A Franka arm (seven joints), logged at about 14 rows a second.
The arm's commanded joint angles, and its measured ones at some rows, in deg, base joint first. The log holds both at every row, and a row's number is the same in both.
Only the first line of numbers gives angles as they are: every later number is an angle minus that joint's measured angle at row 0.
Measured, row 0:
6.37, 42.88, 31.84, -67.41, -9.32, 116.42, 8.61
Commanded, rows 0 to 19:
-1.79, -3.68, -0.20, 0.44, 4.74, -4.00, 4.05
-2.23, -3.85, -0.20, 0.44, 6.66, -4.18, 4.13
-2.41, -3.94, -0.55, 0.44, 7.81, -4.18, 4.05
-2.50, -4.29, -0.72, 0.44, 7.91, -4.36, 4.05
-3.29, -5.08, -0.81, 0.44, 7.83, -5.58, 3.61
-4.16, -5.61, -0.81, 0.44, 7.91, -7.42, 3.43
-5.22, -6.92, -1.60, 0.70, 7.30, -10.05, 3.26
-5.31, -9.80, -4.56, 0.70, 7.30, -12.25, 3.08
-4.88, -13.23, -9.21, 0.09, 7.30, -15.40, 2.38
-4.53, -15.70, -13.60, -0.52, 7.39, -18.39, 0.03
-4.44, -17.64, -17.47, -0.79, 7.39, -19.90, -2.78
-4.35, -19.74, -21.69, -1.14, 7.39, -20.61, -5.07
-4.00, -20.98, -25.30, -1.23, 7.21, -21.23, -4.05
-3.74, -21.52, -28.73, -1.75, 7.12, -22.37, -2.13
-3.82, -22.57, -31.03, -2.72, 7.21, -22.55, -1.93
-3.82, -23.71, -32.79, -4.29, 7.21, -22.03, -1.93
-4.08, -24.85, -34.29, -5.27, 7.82, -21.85, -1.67
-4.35, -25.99, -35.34, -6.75, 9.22, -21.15, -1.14
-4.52, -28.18, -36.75, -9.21, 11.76, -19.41, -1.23
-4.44, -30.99, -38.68, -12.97, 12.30, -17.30, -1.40
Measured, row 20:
-5.14, -24.00, -35.66, -4.06, 9.39, -21.27, -2.58
